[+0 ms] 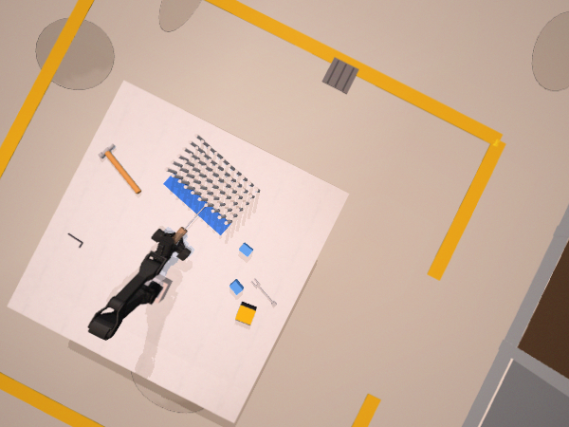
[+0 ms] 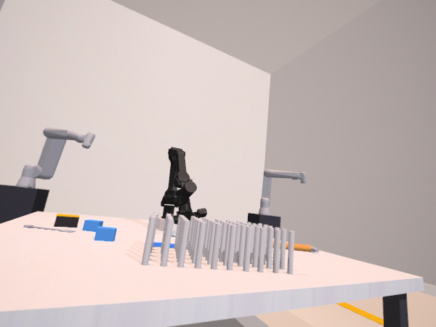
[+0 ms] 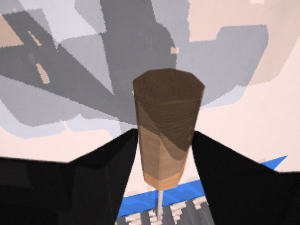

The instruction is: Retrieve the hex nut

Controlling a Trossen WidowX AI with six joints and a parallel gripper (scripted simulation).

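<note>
Right now the screwdriver is 100 mm ahead of my gripper tip and 10 mm to the right of it. From my gripper tip the other things lie so: blue taped strip (180 mm ahead, 20 mm to the left, 20 mm below); then black hex key (320 mm behind, 410 mm to the left, 10 mm below); then grey wrench (520 mm to the right, 10 mm below).
</note>
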